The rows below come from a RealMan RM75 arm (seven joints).
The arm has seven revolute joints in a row. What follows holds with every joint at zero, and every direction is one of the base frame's. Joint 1 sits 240.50 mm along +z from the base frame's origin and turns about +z. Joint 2 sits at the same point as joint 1 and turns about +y. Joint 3 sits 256.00 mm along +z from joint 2 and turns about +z. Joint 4 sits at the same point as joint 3 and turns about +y. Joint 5 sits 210.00 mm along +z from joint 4 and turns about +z. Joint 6 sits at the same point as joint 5 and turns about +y. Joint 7 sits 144.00 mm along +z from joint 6 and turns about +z. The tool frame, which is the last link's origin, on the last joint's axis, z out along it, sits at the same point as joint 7; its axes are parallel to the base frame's.
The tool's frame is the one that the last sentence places.
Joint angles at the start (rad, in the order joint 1, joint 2, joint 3, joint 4, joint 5, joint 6, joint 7):
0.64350 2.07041 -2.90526 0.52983 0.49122 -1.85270 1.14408
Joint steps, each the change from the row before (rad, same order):
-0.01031 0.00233 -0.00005 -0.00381 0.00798 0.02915 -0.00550
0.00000 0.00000 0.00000 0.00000 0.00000 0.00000 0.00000
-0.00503 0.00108 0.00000 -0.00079 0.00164 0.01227 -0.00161
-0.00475 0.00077 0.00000 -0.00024 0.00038 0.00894 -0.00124
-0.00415 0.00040 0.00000 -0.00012 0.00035 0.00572 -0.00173
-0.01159 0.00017 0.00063 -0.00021 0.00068 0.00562 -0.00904
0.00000 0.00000 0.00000 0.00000 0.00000 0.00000 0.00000
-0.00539 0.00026 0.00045 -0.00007 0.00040 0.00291 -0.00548
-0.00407 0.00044 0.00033 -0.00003 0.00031 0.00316 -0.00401
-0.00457 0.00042 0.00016 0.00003 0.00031 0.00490 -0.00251
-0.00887 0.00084 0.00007 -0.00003 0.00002 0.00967 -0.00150
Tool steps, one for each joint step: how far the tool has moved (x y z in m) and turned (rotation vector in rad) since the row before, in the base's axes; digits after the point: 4 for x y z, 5 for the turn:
0.0049 0.0000 -0.0017 0.01785 -0.01241 -0.02414
0.0000 0.0000 0.0000 0.00000 0.00000 0.00000
0.0025 -0.0004 -0.0007 0.00589 -0.00644 -0.01162
0.0022 -0.0007 -0.0005 0.00375 -0.00544 -0.00959
0.0018 -0.0008 -0.0003 0.00301 -0.00397 -0.00656
0.0040 -0.0029 -0.0001 0.00735 -0.00690 -0.00879
0.0000 0.0000 0.0000 0.00000 0.00000 0.00000
0.0018 -0.0014 -0.0001 0.00420 -0.00380 -0.00342
0.0015 -0.0010 -0.0002 0.00330 -0.00329 -0.00331
0.0018 -0.0010 -0.0002 0.00309 -0.00393 -0.00598
0.0035 -0.0020 -0.0006 0.00365 -0.00646 -0.01409

